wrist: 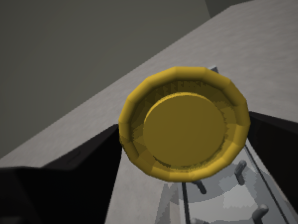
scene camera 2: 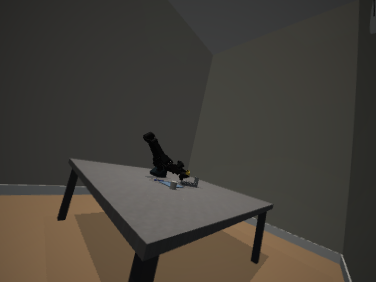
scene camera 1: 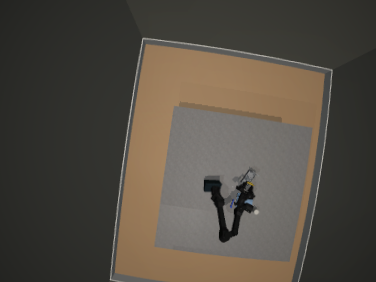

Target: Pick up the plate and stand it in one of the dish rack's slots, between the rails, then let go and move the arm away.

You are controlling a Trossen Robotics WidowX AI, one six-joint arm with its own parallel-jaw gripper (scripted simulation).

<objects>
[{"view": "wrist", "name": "gripper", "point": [180, 124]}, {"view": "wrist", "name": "yellow plate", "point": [183, 124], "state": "held by the gripper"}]
</objects>
